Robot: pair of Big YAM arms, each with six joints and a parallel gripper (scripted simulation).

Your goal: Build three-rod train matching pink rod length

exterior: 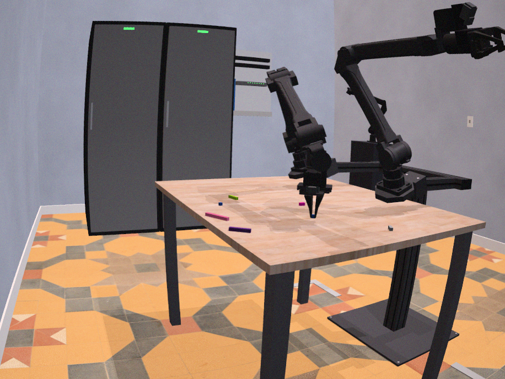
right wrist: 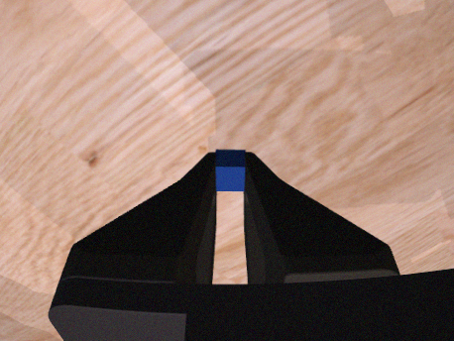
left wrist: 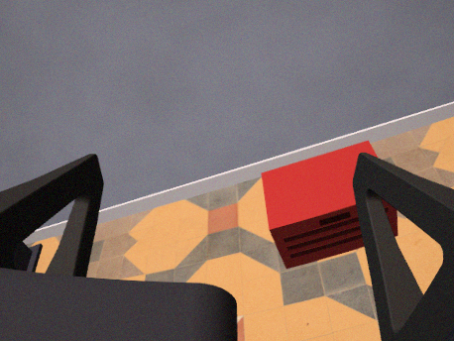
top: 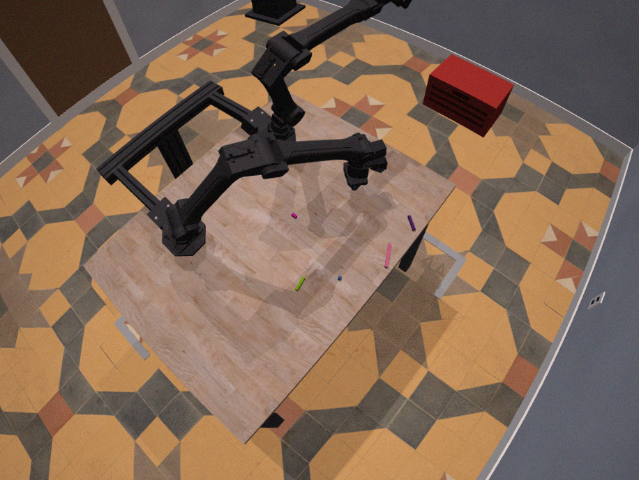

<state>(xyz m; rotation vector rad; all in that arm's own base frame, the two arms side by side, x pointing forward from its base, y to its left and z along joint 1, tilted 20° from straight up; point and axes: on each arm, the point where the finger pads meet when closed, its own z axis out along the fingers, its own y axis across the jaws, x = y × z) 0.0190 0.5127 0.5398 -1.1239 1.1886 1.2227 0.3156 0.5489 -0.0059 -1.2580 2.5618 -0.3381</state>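
Right now the grey rod is 15 cm behind my right hand, 19 cm to the left of it and 2 cm below it. Also, from my right hand: lime rod 5 cm ahead, 41 cm to the right, 2 cm below.
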